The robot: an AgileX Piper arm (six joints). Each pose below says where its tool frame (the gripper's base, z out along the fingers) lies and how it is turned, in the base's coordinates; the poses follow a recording.
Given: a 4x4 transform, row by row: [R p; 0 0 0 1], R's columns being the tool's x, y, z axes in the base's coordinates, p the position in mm. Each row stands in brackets.
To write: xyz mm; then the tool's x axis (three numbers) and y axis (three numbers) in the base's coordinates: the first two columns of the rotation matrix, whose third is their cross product. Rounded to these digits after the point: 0 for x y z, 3 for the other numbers.
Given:
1: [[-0.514 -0.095 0.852 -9], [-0.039 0.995 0.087 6], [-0.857 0.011 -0.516 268], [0 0 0 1]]
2: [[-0.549 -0.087 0.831 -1], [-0.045 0.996 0.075 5], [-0.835 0.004 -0.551 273], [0 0 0 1]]
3: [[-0.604 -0.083 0.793 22], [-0.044 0.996 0.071 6], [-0.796 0.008 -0.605 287], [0 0 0 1]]
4: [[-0.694 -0.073 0.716 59], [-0.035 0.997 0.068 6], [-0.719 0.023 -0.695 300], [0 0 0 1]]
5: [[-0.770 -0.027 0.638 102], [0.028 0.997 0.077 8], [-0.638 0.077 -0.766 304], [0 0 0 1]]
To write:
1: -9 6 268 -0.514 -0.039 -0.857 -0.095 0.995 0.011
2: -1 5 273 -0.549 -0.045 -0.835 -0.087 0.996 0.004
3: 22 6 287 -0.604 -0.044 -0.796 -0.083 0.996 0.008
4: 59 6 300 -0.694 -0.035 -0.719 -0.073 0.997 0.023
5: 102 8 304 -0.770 0.028 -0.638 -0.027 0.997 0.077
